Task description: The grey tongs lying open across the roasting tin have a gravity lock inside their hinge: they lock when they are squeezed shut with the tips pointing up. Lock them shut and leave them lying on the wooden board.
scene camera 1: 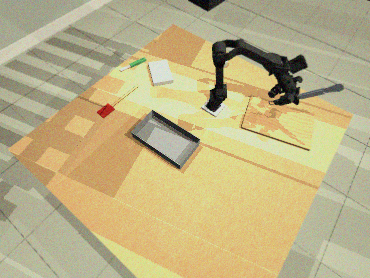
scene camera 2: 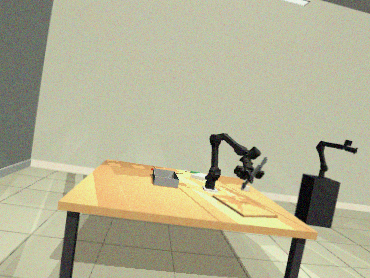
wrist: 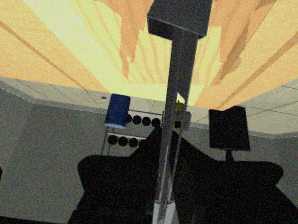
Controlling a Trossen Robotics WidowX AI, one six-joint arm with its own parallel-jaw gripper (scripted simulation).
I see my gripper (wrist: 161,130), a wooden board (scene camera 1: 290,125) and a roasting tin (scene camera 1: 170,141).
The wooden board shows as well in scene camera 2 (scene camera 2: 239,204).
